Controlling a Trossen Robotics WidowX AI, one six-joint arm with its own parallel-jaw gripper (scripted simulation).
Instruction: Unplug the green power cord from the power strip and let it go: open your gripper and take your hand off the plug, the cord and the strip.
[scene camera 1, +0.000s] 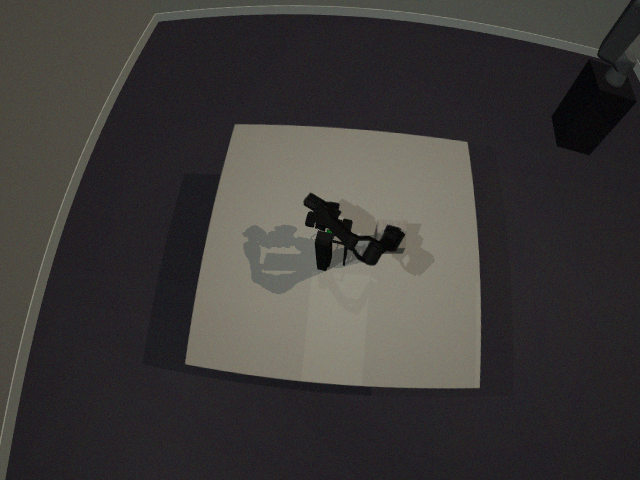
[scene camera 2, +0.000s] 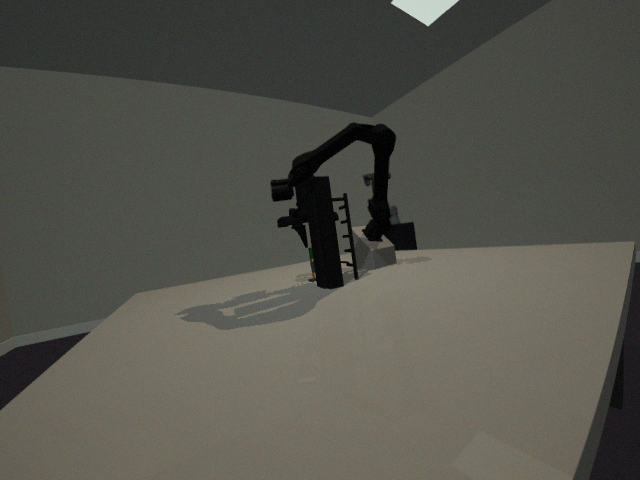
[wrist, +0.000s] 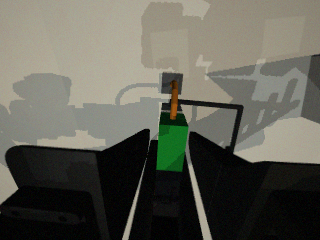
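You'd find my gripper (scene camera 2: 311, 246) here, and the wrist view has my gripper (wrist: 169, 135) as well. I can also see a green plug (wrist: 172, 137).
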